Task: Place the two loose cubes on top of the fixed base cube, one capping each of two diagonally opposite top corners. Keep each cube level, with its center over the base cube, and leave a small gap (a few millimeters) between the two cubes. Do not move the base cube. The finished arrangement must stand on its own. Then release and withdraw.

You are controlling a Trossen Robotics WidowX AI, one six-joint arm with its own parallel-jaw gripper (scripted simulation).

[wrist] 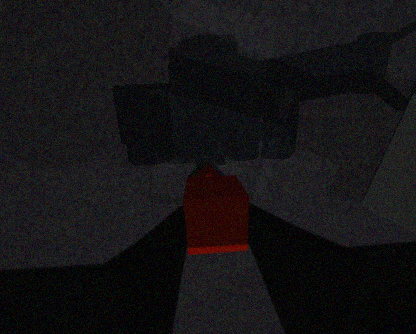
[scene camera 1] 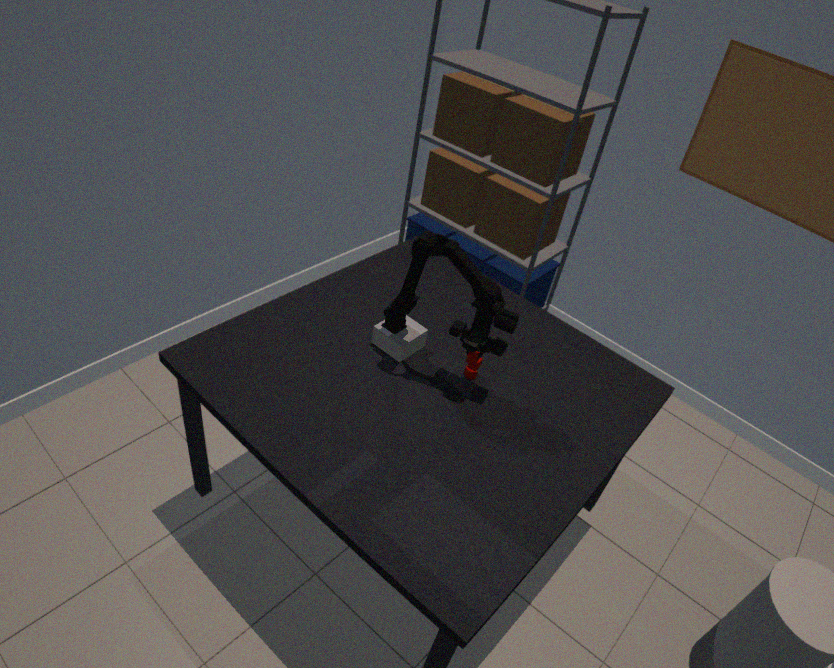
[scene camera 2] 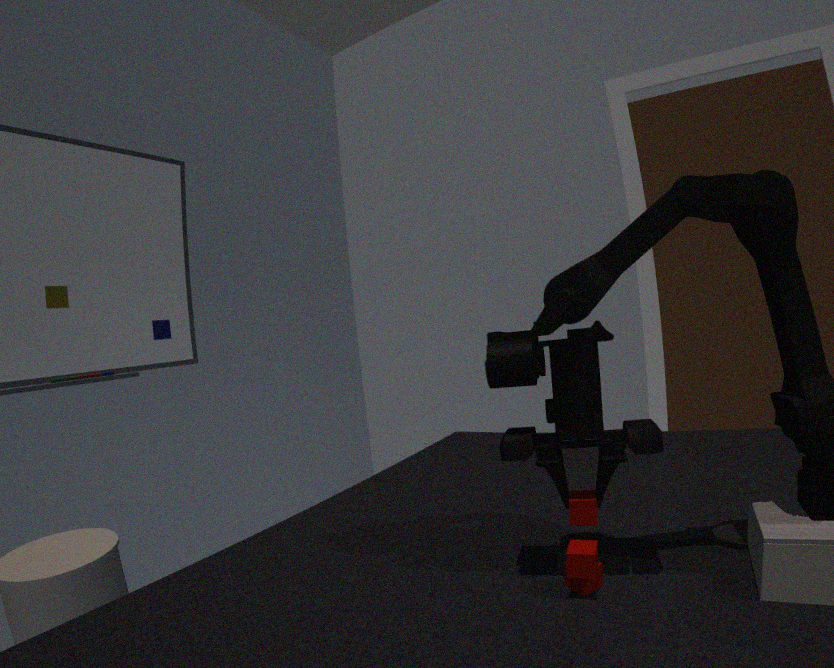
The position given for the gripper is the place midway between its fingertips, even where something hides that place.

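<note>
A red cube [scene camera 2: 582, 504] is held by the gripper [scene camera 2: 582, 507]. Besides this, the wrist view shows the gripper [wrist: 214, 211], and so does scene camera 1, with the gripper [scene camera 1: 473, 357] visible there.
</note>
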